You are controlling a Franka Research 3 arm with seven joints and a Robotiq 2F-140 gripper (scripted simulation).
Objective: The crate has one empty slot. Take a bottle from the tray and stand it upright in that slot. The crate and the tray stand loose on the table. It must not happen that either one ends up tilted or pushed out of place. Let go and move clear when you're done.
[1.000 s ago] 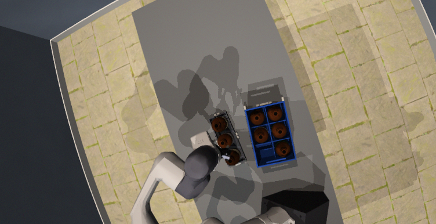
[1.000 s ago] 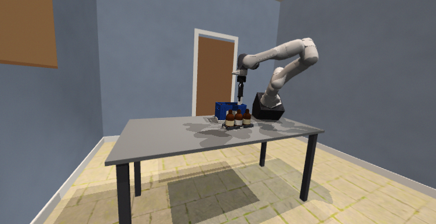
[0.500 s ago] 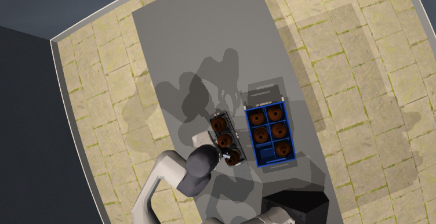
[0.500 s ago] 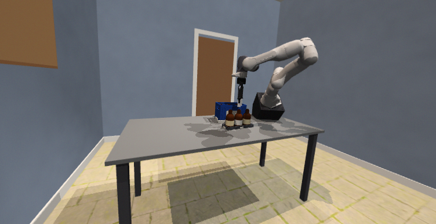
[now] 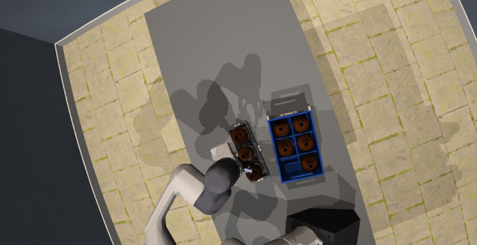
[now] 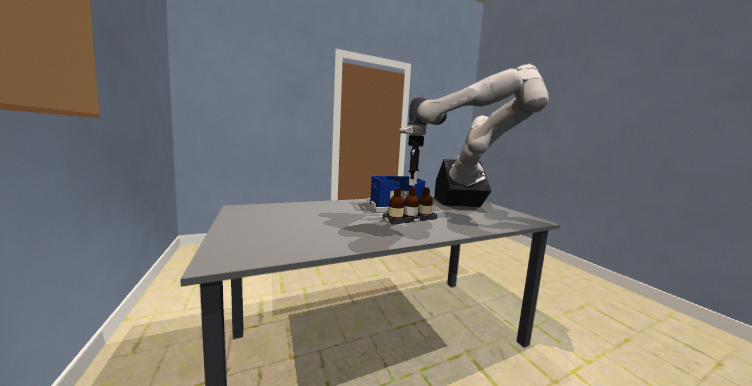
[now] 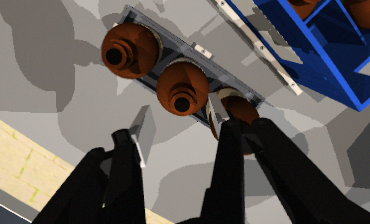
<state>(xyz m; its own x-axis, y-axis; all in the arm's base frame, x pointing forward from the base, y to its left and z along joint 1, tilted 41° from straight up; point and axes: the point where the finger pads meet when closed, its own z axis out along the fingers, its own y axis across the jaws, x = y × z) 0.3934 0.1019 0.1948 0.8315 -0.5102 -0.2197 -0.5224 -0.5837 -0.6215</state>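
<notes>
My hand is 130 mm above the brown bottle. From my hand the other things lie so: dark tray 200 mm below; then blue crate 230 mm to the right, 130 mm below.
</notes>
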